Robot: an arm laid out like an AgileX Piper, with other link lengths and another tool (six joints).
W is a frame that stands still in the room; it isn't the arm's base.
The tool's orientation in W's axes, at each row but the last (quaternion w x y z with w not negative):
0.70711 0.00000 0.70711 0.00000
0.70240 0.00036 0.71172 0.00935
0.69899 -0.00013 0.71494 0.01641
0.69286 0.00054 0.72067 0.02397
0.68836 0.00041 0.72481 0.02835
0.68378 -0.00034 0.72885 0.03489
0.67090 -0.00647 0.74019 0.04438
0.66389 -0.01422 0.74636 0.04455
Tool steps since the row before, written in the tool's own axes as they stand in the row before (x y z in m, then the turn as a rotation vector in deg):
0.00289 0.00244 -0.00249 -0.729 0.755 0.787
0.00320 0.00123 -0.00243 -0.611 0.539 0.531
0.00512 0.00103 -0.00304 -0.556 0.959 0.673
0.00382 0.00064 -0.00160 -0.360 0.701 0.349
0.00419 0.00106 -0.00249 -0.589 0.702 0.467
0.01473 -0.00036 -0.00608 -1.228 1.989 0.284
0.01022 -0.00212 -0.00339 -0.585 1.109 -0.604
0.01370 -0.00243 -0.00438 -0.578 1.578 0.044
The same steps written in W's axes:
-0.00249 0.00244 -0.00289 0.787 0.755 0.729
-0.00249 0.00124 -0.00315 0.532 0.537 0.611
-0.00318 0.00107 -0.00503 0.663 0.962 0.563
-0.00177 0.00072 -0.00373 0.340 0.700 0.371
-0.00274 0.00112 -0.00401 0.470 0.696 0.593
-0.00700 0.00002 -0.01432 0.267 1.941 1.307
-0.00424 -0.00185 -0.00995 -0.618 1.030 0.702
-0.00576 -0.00227 -0.01321 -0.015 1.553 0.644

